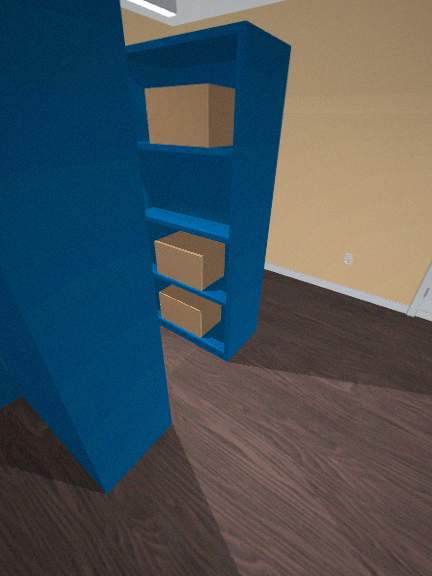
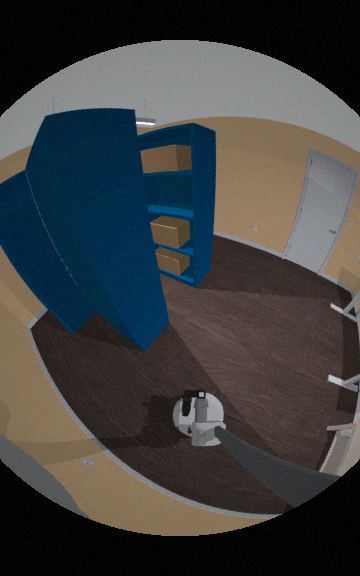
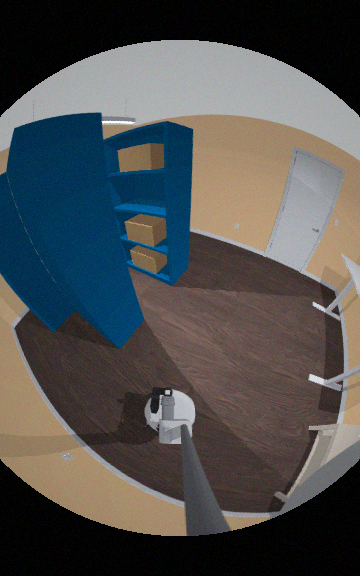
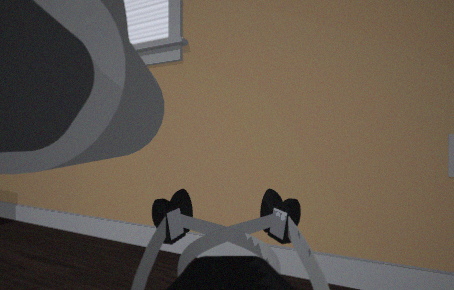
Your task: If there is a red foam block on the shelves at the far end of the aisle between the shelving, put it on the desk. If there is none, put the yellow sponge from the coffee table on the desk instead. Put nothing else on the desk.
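Frame: origin at the robot's base, x left, y back, z up, level; millimetres.
Where they show: gripper, between the fingertips: (image 2: 182, 433) (image 3: 151, 430) (image 4: 226, 206).
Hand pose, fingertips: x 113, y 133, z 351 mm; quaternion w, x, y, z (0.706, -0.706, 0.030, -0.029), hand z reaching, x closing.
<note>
After its pixels a point has its place.
My gripper (image 4: 226, 206) {y 133, x 113, z 351 mm} is open, with no object between its fingertips; a tan wall is behind them. A blue shelf unit (image 1: 260, 175) {y -1742, x -120, z 1279 mm} (image 2: 204, 200) {y -1685, x -86, z 1099 mm} (image 3: 178, 200) {y -1685, x -86, z 1076 mm} stands ahead, its open shelves facing left and partly hidden by a nearer blue unit (image 1: 75, 225) {y -790, x 453, z 1275 mm} (image 2: 95, 200) {y -738, x 484, z 1411 mm} (image 3: 60, 200) {y -744, x 480, z 1429 mm}. No red block shows on the visible shelf parts; the aisle's far end is hidden. Part of the desk, a white foot (image 2: 342, 383) (image 3: 325, 383), shows at the right edge. Part of the pale coffee table (image 2: 345, 450) (image 3: 340, 440) shows at the lower right. The yellow sponge does not show.
Cardboard boxes stand on the top shelf (image 1: 177, 117) {y -1759, x 349, z 1554 mm}, on a lower shelf (image 1: 180, 270) {y -1782, x 389, z 611 mm} and on the bottom one (image 1: 181, 315) {y -1793, x 407, z 188 mm}. The near unit's corner is ahead left. A white door (image 2: 322, 210) {y -2091, x -2086, z 1143 mm} (image 3: 305, 210) {y -2086, x -2093, z 1117 mm} is at the right. My base (image 2: 215, 407) {y -57, x -134, z 186 mm} (image 3: 185, 407) {y -42, x -125, z 187 mm} stands near a wall on its left.
</note>
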